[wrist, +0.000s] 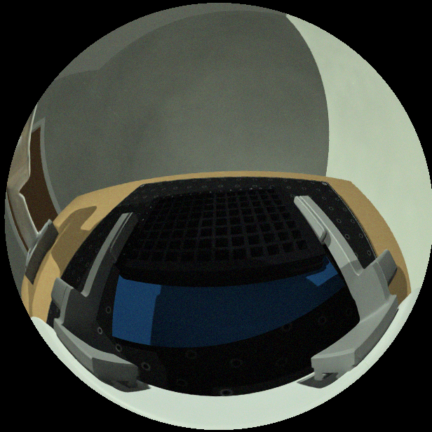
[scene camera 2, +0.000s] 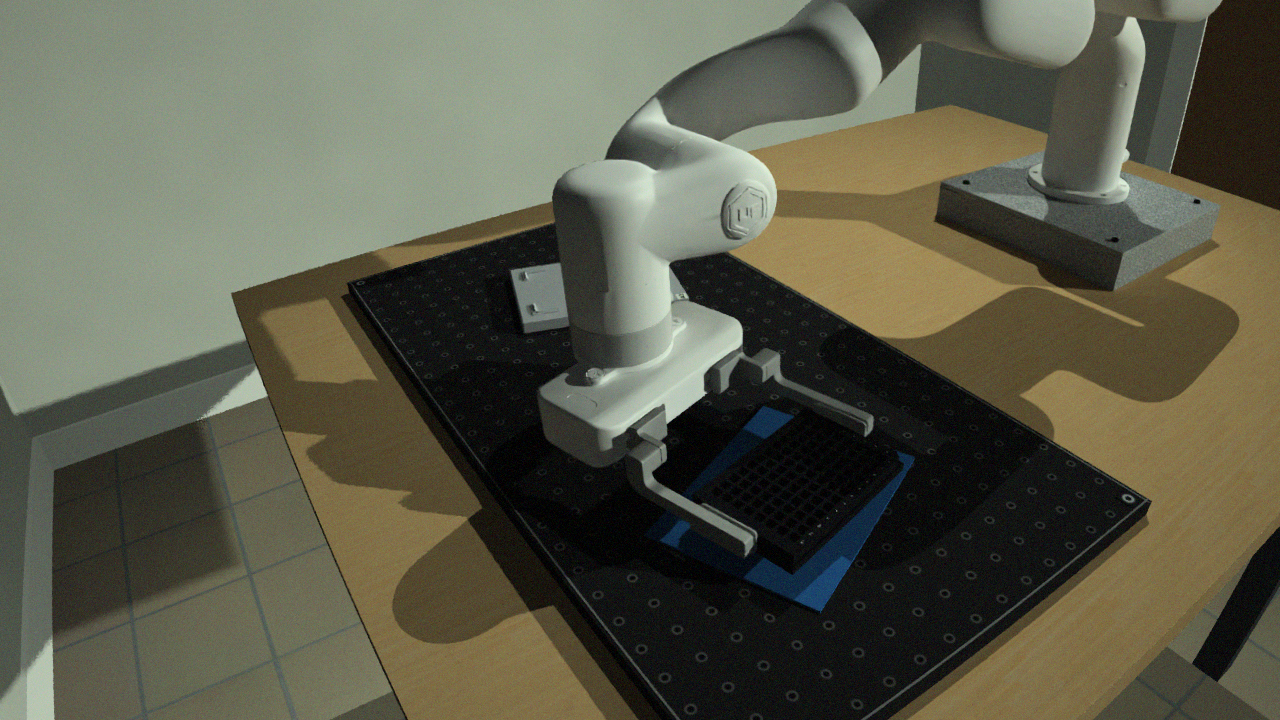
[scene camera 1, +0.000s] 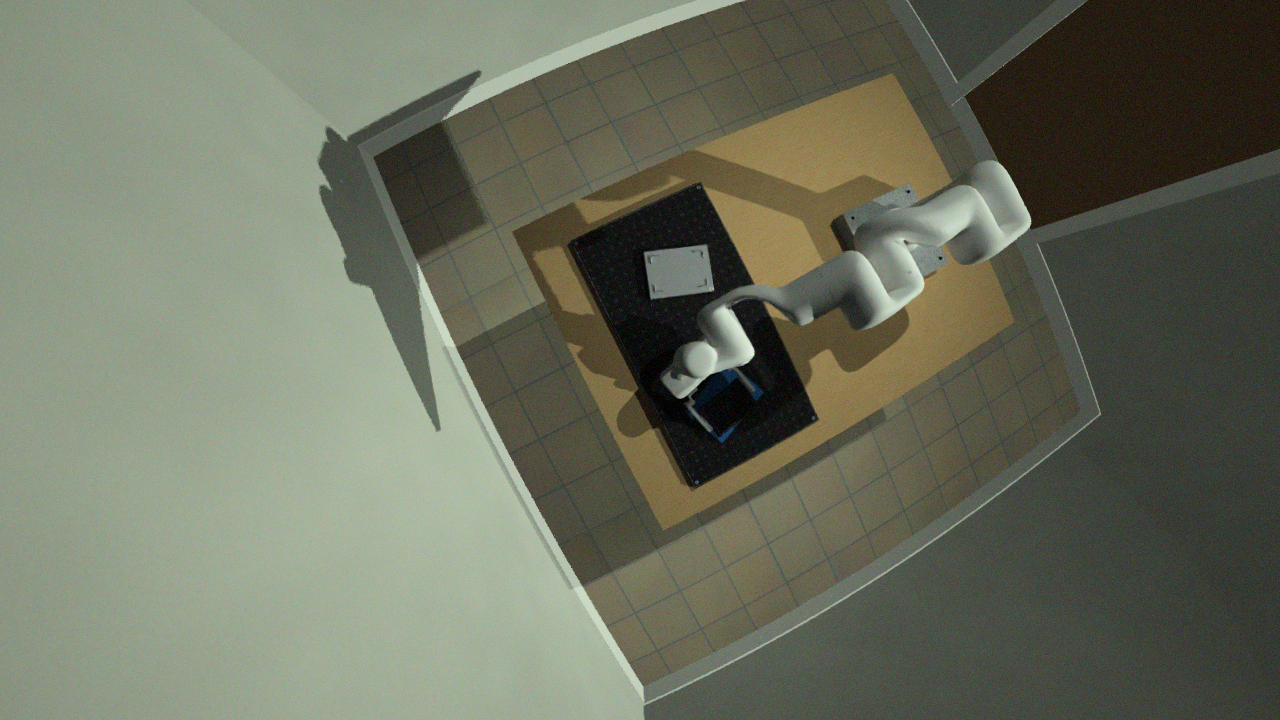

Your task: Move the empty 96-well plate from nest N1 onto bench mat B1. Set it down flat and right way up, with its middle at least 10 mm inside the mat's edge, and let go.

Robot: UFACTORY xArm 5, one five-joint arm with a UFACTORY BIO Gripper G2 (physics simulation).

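Frame: origin at the arm's base, x right, y ahead, z up, level; metres.
Seen in the pictures: hand, tool point: (scene camera 2: pixel 787 471) (scene camera 1: pixel 726 404); arm's base, link origin: (scene camera 2: pixel 1077 186).
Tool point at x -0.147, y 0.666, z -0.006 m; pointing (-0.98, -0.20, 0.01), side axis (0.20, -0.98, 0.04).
Pixels of each thing's top centre, then the offset from my tool point to it. Level surfaces: height alone.
- black 96-well plate, top centre: (scene camera 2: pixel 801 472) (scene camera 1: pixel 729 407) dx -0.010, dy -0.002, dz +0.005 m
- Nest N1, top centre: (scene camera 2: pixel 594 280) (scene camera 1: pixel 679 270) dx +0.343, dy -0.068, dz -0.012 m
- wooden table, surface height: dz -0.040 m
The black 96-well plate (scene camera 1: pixel 726 408) (scene camera 2: pixel 792 505) (wrist: pixel 215 240) is between the two fingers of my gripper (scene camera 1: pixel 735 415) (scene camera 2: pixel 809 485) (wrist: pixel 215 209), which is shut on its sides. The plate looks level, with its wells facing up. It is over the blue bench mat B1 (scene camera 1: pixel 721 438) (scene camera 2: pixel 820 595) (wrist: pixel 135 310), turned at an angle to it; blue shows around several of its edges. It is low, and I cannot tell whether its underside touches the mat. Nest N1 (scene camera 1: pixel 678 272) (scene camera 2: pixel 539 300), a light grey block, holds no plate and is partly hidden by the arm in scene camera 2.
The mat lies on a black perforated board (scene camera 1: pixel 760 394) (scene camera 2: pixel 1002 537), which rests on the wooden table (scene camera 1: pixel 957 313) (scene camera 2: pixel 895 295). The arm reaches over the board from its grey base block (scene camera 1: pixel 879 204) (scene camera 2: pixel 1163 259) at the table's far end. Dark shadows fall across the board.
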